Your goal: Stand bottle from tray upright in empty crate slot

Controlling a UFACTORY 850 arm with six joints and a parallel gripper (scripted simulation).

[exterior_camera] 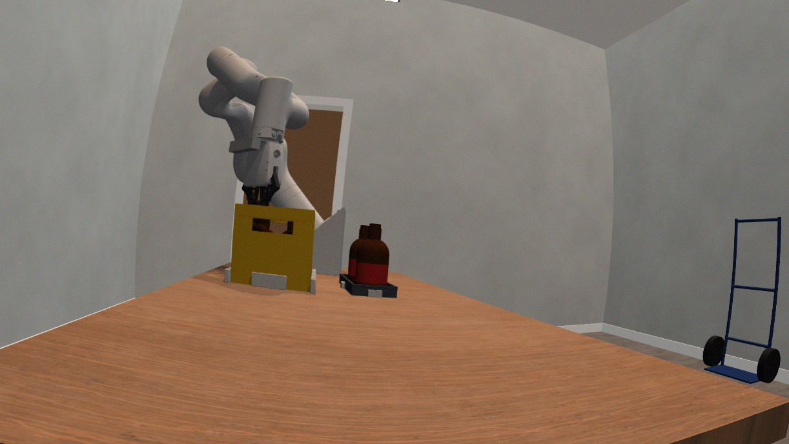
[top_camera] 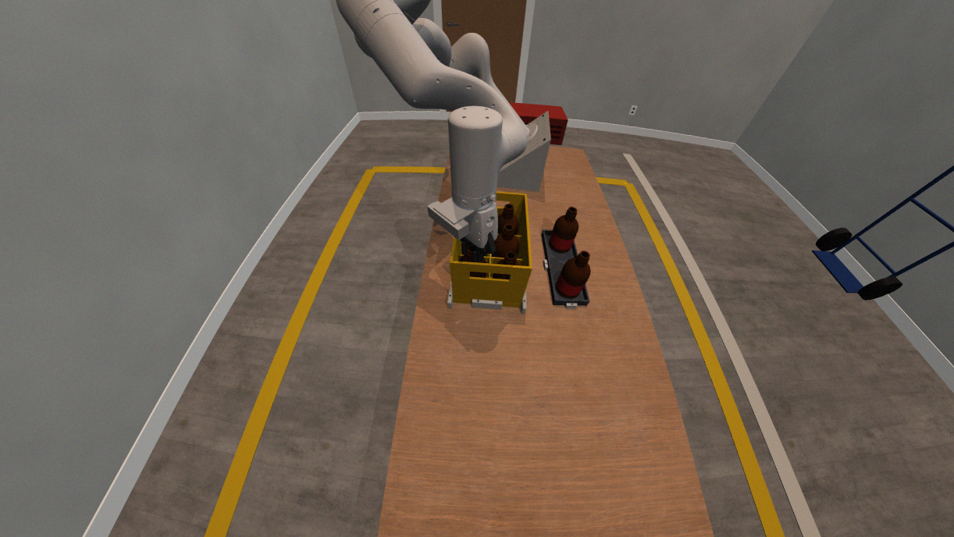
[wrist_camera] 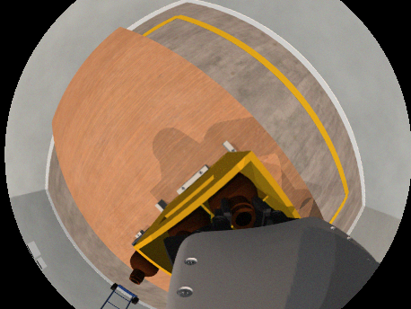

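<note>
Now: the yellow crate 9 cm behind my hand, 4 cm to the left of it and 8 cm below it.
</note>
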